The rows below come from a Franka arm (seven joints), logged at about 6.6 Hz.
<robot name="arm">
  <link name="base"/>
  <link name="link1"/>
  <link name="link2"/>
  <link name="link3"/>
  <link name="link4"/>
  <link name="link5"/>
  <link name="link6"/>
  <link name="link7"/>
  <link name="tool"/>
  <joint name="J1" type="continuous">
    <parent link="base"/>
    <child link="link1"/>
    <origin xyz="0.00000 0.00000 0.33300"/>
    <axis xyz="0 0 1"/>
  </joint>
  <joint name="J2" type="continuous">
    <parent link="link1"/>
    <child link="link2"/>
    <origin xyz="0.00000 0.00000 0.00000"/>
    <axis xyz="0 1 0"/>
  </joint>
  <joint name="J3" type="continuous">
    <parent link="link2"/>
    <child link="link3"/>
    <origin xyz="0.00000 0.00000 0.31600"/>
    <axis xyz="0 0 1"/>
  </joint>
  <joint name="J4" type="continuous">
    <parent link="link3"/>
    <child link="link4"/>
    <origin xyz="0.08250 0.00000 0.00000"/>
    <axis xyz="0 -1 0"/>
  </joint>
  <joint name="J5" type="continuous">
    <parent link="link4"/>
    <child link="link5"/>
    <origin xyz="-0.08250 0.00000 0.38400"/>
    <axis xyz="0 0 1"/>
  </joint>
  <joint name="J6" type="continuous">
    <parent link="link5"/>
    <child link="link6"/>
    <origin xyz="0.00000 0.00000 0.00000"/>
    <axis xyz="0 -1 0"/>
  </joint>
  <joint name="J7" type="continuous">
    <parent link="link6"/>
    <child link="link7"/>
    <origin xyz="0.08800 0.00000 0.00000"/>
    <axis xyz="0 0 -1"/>
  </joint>
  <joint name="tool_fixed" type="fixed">
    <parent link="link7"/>
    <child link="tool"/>
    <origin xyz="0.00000 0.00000 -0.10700" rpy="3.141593 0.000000 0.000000"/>
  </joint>
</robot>
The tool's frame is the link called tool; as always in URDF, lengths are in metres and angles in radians. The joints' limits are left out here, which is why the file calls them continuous.
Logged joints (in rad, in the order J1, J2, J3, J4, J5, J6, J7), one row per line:
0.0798 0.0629 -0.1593 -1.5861 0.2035 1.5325 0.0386
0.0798 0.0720 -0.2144 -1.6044 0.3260 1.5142 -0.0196
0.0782 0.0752 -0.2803 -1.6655 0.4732 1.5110 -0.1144
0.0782 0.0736 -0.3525 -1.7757 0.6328 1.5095 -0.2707
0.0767 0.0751 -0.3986 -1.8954 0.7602 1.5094 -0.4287
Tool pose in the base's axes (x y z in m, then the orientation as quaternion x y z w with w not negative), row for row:
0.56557 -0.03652 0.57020 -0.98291 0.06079 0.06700 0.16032
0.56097 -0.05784 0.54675 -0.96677 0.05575 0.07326 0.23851
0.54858 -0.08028 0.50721 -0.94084 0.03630 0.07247 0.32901
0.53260 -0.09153 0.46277 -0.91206 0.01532 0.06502 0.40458
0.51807 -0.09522 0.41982 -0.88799 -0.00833 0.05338 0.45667
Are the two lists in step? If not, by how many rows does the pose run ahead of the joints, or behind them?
The pose runs 1 row ahead of the joints: the pose in row i belongs to the joints in row i + 1.
